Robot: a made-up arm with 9 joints. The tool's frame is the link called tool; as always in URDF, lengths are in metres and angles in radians. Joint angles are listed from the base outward.
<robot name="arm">
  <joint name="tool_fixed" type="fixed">
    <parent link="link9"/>
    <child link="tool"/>
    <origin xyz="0.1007 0.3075 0.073" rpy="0 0 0"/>
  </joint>
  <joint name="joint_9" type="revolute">
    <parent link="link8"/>
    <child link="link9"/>
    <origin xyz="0.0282 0.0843 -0.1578" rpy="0 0 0"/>
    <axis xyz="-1 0 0"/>
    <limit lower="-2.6" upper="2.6"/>
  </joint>
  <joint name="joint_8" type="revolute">
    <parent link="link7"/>
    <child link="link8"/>
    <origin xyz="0.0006 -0.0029 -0.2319" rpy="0 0 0"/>
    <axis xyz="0 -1 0"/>
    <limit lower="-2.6" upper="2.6"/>
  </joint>
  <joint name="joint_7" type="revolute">
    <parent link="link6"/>
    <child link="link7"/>
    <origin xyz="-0.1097 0.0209 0.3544" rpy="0 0 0"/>
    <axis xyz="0 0 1"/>
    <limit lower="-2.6" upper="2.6"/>
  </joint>
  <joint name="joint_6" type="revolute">
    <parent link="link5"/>
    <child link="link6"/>
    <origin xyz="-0.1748 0.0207 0.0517" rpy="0 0 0"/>
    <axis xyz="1 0 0"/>
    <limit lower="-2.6" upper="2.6"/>
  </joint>
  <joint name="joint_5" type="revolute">
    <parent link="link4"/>
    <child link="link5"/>
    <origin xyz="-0.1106 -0.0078 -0.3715" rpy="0 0 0"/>
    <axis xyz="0 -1 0"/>
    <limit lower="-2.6" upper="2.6"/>
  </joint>
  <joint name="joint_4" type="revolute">
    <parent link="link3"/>
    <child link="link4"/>
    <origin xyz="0.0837 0.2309 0.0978" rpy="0 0 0"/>
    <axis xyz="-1 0 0"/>
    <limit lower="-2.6" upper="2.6"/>
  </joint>
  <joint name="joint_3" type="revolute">
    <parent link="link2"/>
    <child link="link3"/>
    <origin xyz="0.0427 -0.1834 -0.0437" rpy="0 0 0"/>
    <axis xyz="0 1 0"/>
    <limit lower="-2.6" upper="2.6"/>
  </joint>
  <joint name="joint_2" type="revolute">
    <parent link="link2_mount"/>
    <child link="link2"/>
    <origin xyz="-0.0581 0.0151 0.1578" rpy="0 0 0"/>
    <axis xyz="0 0 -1"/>
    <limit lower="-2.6" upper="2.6"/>
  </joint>
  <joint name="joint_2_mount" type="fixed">
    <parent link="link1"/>
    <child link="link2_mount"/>
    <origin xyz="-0.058 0.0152 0.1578" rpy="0 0 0"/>
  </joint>
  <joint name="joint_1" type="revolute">
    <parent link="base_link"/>
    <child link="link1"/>
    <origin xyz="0 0 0.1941" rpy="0 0 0"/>
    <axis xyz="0 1 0"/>
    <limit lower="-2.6" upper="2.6"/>
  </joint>
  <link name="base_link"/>
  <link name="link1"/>
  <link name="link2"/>
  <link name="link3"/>
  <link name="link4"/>
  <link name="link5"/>
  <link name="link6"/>
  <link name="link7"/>
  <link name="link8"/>
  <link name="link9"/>
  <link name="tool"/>
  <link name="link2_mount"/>
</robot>
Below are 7 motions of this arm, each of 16 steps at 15 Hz.
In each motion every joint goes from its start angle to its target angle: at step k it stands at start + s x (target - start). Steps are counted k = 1, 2, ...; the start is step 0. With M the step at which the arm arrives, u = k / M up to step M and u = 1 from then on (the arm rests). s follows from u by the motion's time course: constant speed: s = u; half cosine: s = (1 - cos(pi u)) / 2; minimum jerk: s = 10 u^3 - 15 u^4 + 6 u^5.
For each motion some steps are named. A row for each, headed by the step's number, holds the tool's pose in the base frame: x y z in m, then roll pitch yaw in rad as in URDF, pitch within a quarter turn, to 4 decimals.
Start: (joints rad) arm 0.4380 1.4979 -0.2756 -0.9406 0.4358 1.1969 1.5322 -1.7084 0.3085
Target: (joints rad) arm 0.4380 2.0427 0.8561 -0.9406 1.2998 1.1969 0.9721 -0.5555 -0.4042
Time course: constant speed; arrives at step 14
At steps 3, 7, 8, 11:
3: 0.4929 0.5458 -0.1302 -0.6033 -0.2984 -0.1862
7: 0.7033 0.4682 0.0480 -0.2725 -0.6115 -0.4954
8: 0.7423 0.4338 0.0915 -0.1889 -0.6872 -0.5860
11: 0.8232 0.3130 0.2116 0.0773 -0.9033 -0.8954

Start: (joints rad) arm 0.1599 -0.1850 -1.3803 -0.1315 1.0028 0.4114 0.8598 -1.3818 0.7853
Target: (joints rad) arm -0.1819 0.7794 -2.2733 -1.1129 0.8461 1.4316 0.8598 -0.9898 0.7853
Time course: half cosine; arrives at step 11
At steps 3, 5, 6, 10, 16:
3: 0.6868 0.4696 -0.0732 -2.3869 -0.7226 1.4176
5: 0.7633 0.4955 0.1170 -2.8180 -0.4022 1.8947
6: 0.7830 0.4853 0.1870 -2.9124 -0.1197 2.0208
10: 0.8227 0.3111 0.2356 -2.7162 0.7723 2.2486
16: 0.8243 0.2953 0.2341 -2.6807 0.8124 2.2717

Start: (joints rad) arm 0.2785 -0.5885 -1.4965 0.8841 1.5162 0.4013 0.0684 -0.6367 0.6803
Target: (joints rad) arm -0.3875 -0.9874 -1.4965 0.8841 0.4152 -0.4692 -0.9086 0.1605 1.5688
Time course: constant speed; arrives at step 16
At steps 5, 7, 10, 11, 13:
5: 0.5323 0.2943 0.4246 2.2846 -0.9334 -3.1183
7: 0.4794 0.2606 0.5179 1.8894 -0.8435 -2.8111
10: 0.4070 0.1636 0.6150 1.4341 -0.6329 -2.5311
11: 0.3845 0.1228 0.6332 1.3087 -0.5540 -2.4768
13: 0.3406 0.0351 0.6468 1.0808 -0.3936 -2.4116

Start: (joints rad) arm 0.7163 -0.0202 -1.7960 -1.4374 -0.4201 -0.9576 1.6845 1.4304 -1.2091
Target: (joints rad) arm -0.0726 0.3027 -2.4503 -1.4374 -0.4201 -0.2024 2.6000 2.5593 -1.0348
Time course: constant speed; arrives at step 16
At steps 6, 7, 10, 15, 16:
6: -0.0369 -0.0025 0.2775 0.2804 -0.5057 -2.3110
7: -0.0052 0.0010 0.2850 0.3700 -0.5302 -2.2746
10: 0.0726 0.0236 0.3311 0.6864 -0.6597 -2.2669
15: 0.1301 0.0893 0.4417 1.4744 -0.8474 -2.7557
16: 0.1317 0.1042 0.4631 1.6616 -0.8372 -2.9212

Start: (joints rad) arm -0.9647 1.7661 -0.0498 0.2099 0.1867 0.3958 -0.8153 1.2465 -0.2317
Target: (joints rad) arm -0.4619 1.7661 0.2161 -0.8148 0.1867 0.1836 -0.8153 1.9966 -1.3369
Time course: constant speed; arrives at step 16
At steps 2, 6, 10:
2: -0.2139 0.0744 0.4860 1.0618 -0.2290 3.0364
6: -0.1627 0.1595 0.5820 1.3280 -0.2921 2.9344
10: -0.0965 0.2342 0.6579 1.5809 -0.3654 2.8305

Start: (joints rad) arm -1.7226 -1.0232 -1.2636 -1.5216 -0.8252 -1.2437 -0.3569 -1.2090 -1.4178
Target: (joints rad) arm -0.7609 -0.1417 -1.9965 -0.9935 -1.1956 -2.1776 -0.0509 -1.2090 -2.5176
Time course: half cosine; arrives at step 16
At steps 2, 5, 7, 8, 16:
2: -0.2287 0.1102 -0.2682 -0.5665 -0.3011 1.4389
5: -0.2953 0.1529 -0.1544 -0.4838 -0.6302 1.5973
7: -0.3408 0.1640 -0.0436 -0.4982 -0.9586 1.7443
8: -0.3571 0.1612 0.0106 -0.5832 -1.1270 1.8638
16: -0.3827 0.1411 0.1909 -2.7349 -1.1696 -2.4470

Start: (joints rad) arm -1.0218 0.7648 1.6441 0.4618 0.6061 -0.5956 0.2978 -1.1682 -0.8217
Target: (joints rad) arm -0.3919 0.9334 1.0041 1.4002 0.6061 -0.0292 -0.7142 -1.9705 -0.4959
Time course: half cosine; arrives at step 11
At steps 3, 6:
3: -0.5888 0.3306 0.0714 -0.3654 1.1604 -1.0708
6: -0.5659 0.1746 0.0974 -0.9669 1.0234 -1.9596

